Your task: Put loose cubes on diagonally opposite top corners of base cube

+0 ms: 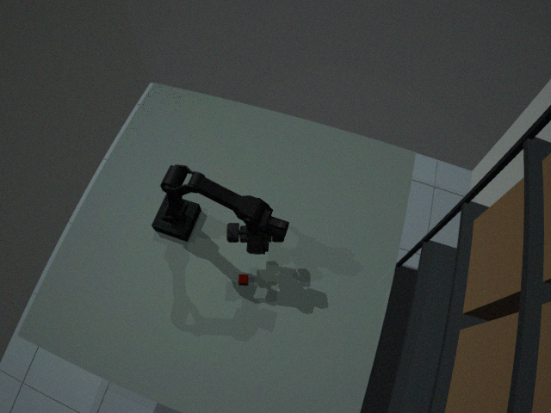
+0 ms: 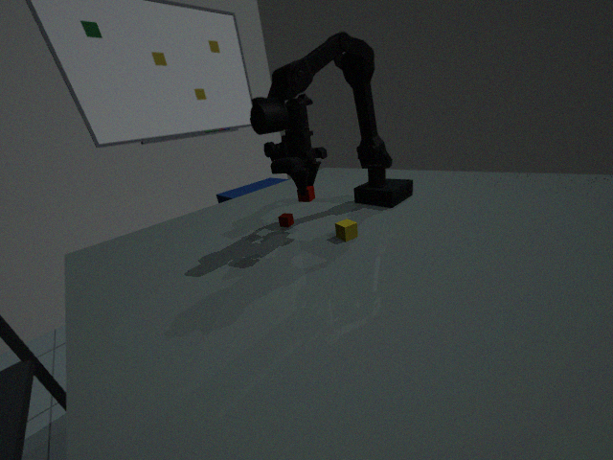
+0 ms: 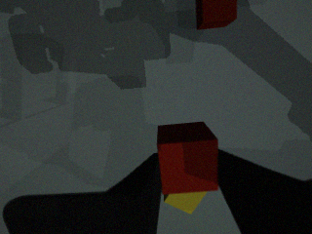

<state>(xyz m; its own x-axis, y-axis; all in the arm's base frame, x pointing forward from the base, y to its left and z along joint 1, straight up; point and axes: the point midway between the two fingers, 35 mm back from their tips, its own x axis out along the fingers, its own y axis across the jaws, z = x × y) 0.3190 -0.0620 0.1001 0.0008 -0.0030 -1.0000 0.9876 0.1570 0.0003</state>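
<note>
My gripper tip is now 100 mm to the right of the yellow cube, 100 mm above it and 20 mm past it.
</note>
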